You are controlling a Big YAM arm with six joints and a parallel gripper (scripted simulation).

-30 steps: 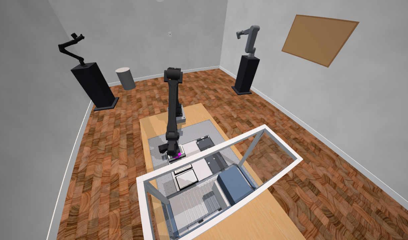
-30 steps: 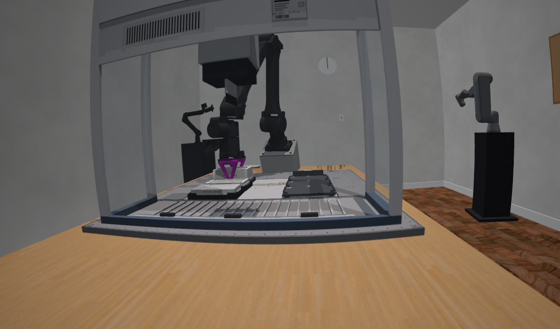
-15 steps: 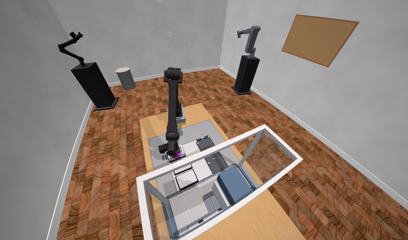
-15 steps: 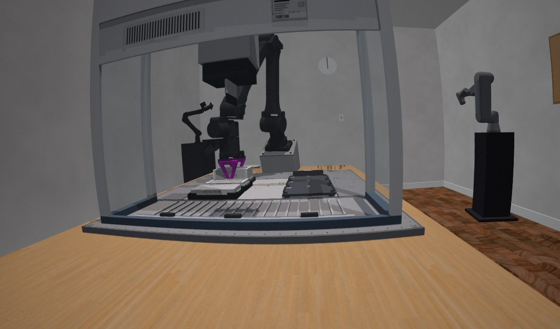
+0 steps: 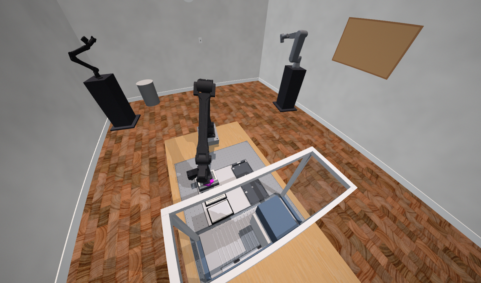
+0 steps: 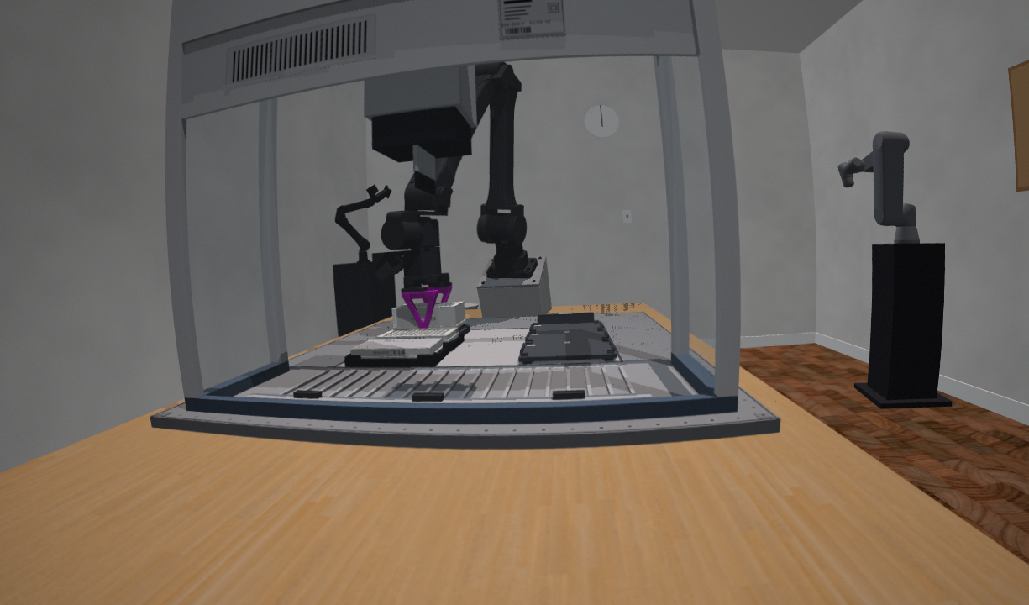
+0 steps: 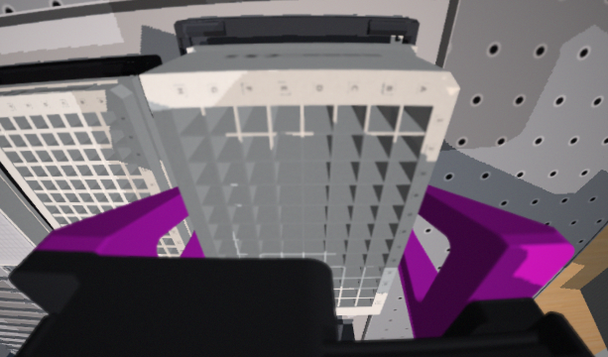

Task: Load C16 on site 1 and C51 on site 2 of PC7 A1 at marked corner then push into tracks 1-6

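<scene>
My hand is 2 cm above the nest S1. The rest, counted from my hand: nest S3: 22 cm ahead, 6 cm to the left, 2 cm below; then carrier PC7: 6 cm ahead, 28 cm to the left, 1 cm below; then 96-well plate C15: 11 cm ahead, 3 cm to the left, 1 cm below.
</scene>
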